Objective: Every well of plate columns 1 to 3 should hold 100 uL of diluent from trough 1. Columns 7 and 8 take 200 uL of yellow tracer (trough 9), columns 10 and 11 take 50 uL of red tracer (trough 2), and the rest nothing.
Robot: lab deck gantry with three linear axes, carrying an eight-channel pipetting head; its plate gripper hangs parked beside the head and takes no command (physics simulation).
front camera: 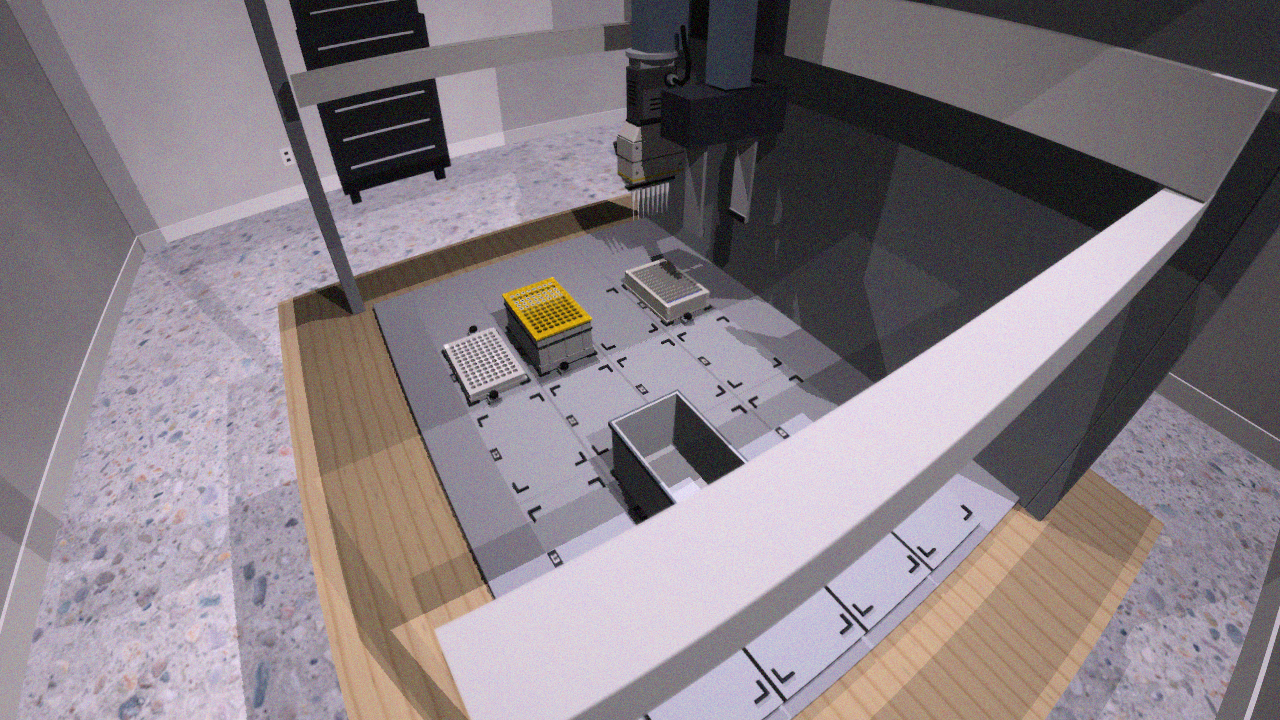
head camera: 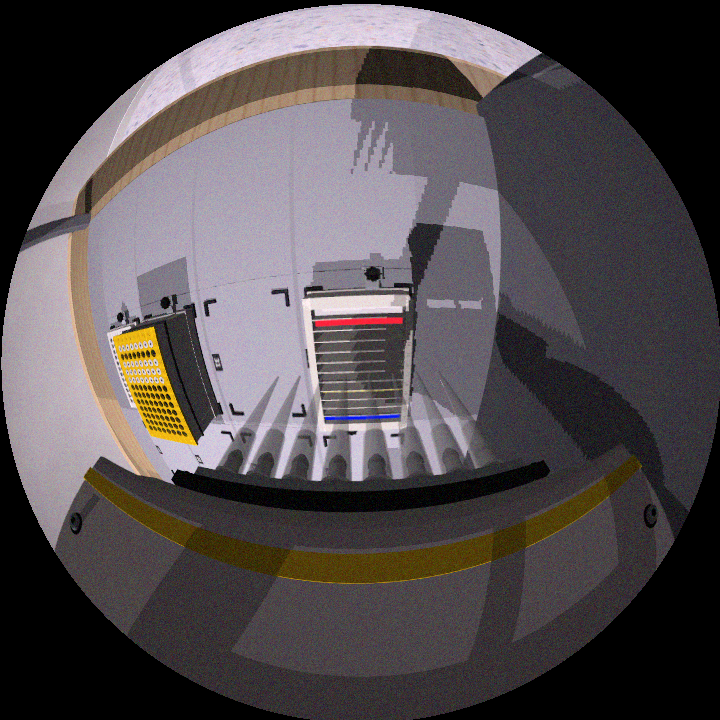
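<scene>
The pipetting head (front camera: 640,156) (head camera: 359,617) carries eight translucent tips (front camera: 651,200) (head camera: 337,456); in the front view they hang above the deck behind the trough reservoir (front camera: 689,306) (head camera: 312,376). No liquid can be made out in the tips. In the head view a pale strip shows in trough 1 (head camera: 357,311), red in trough 2 (head camera: 359,322), a thin yellow line in trough 9 (head camera: 359,390) and blue in the last trough. The white well plate (front camera: 484,360) (head camera: 120,362) stands at left; its well contents cannot be read. The plate gripper (front camera: 717,222) hangs parked, its fingers apart and empty.
A yellow tip rack (front camera: 547,307) (head camera: 154,386) stands between plate and reservoir, with some rows pale and others dark. An open grey bin (front camera: 644,438) stands nearer the front. A pale rail (front camera: 805,456) crosses the front view. A dark panel (front camera: 832,250) bounds the right side.
</scene>
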